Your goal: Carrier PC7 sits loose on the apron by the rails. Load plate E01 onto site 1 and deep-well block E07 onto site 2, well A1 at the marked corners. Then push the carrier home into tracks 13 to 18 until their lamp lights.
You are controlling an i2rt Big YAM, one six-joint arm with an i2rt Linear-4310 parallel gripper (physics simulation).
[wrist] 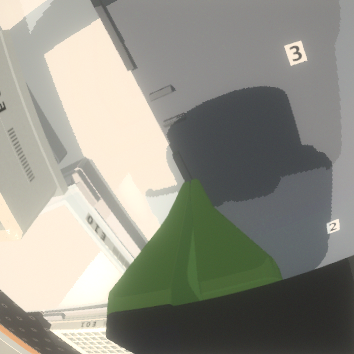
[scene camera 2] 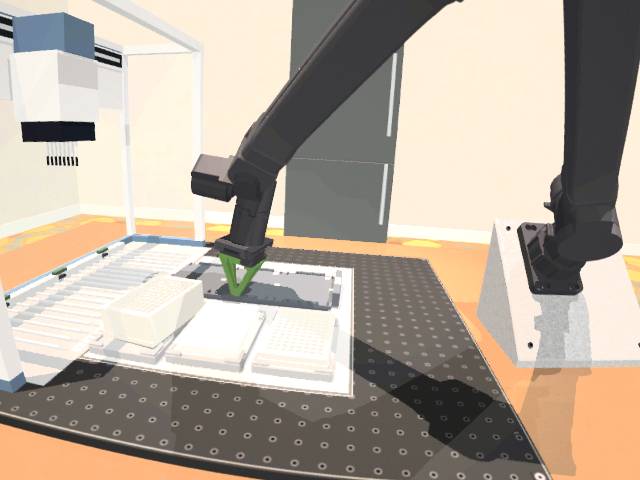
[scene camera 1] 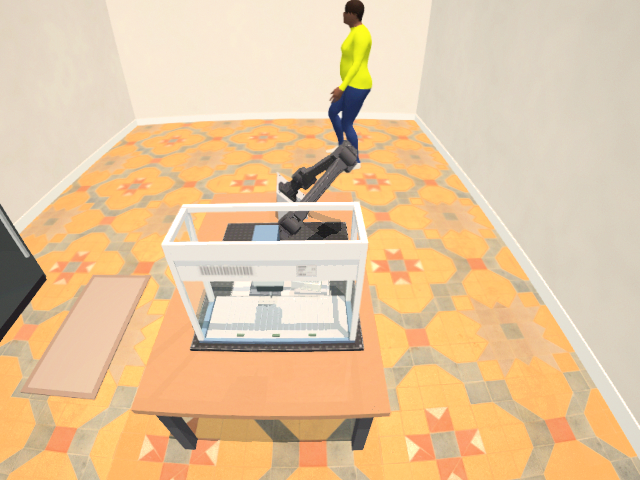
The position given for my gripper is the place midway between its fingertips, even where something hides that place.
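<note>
I see a carrier (scene camera 2: 305, 290) in the grip of my gripper (scene camera 2: 235, 295), and a lidded plate (scene camera 2: 218, 330) is part of the same scene. The carrier is visible in the wrist view (wrist: 249, 104) as well. So is my gripper, which appears in the wrist view (wrist: 193, 188), and I find the lidded plate in the wrist view (wrist: 69, 257) too.
</note>
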